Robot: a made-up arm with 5 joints. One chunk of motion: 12 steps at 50 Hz.
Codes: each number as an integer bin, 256 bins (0 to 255) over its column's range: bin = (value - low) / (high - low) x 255, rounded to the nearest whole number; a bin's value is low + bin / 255 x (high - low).
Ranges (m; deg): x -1.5..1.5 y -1.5..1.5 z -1.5..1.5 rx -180..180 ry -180..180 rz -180..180
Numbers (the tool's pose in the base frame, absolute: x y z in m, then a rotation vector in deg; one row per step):
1: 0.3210 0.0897 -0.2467 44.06 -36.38 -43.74
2: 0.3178 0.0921 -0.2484 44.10 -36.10 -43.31
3: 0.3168 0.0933 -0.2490 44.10 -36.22 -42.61
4: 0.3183 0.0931 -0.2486 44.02 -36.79 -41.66
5: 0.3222 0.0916 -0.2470 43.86 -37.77 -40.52
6: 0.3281 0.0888 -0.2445 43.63 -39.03 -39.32
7: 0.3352 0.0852 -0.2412 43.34 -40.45 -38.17
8: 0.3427 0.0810 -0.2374 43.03 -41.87 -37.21
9: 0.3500 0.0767 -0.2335 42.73 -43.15 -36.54
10: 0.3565 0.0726 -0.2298 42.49 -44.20 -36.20
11: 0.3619 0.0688 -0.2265 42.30 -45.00 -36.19
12: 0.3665 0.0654 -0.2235 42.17 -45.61 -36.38
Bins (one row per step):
1: 155 135 107 159 102 97
2: 155 135 106 159 102 97
3: 154 135 106 159 102 97
4: 155 135 106 159 101 98
5: 155 135 107 159 101 99
6: 155 135 107 158 100 100
7: 156 135 107 158 99 100
8: 157 134 107 158 98 101
9: 157 134 108 158 97 102
10: 158 134 108 158 96 102
11: 158 133 108 157 96 102
12: 159 133 109 157 95 102

